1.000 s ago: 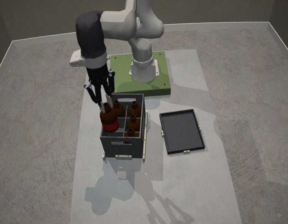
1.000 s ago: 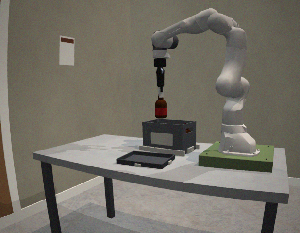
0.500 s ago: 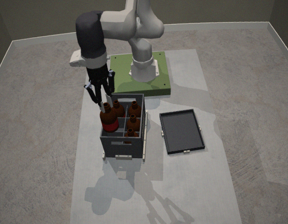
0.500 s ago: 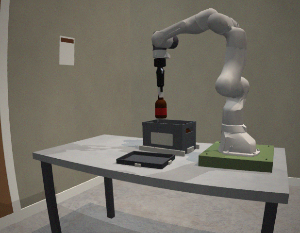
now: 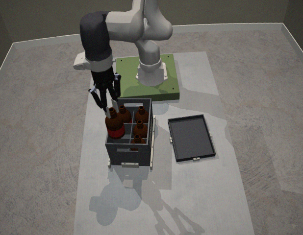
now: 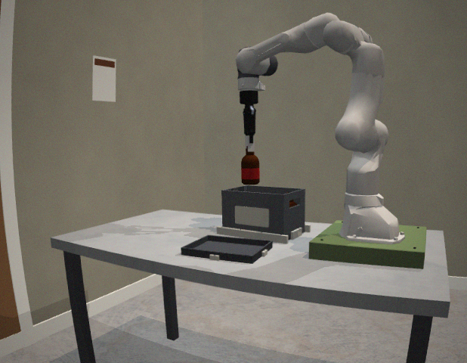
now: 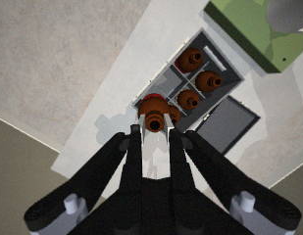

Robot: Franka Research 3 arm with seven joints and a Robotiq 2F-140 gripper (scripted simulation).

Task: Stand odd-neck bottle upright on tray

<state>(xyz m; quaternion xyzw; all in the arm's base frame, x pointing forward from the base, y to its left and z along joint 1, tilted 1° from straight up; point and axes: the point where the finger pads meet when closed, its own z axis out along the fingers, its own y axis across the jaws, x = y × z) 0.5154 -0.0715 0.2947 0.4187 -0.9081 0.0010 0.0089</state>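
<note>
The glass bottle lies 90 mm below my hand. The rest, counted from my hand: black tray 140 mm behind, 320 mm to the left, 340 mm below; dark grey crate 90 mm behind, 40 mm to the left, 270 mm below; brown bottle 180 mm behind, 20 mm to the right, 270 mm below.
</note>
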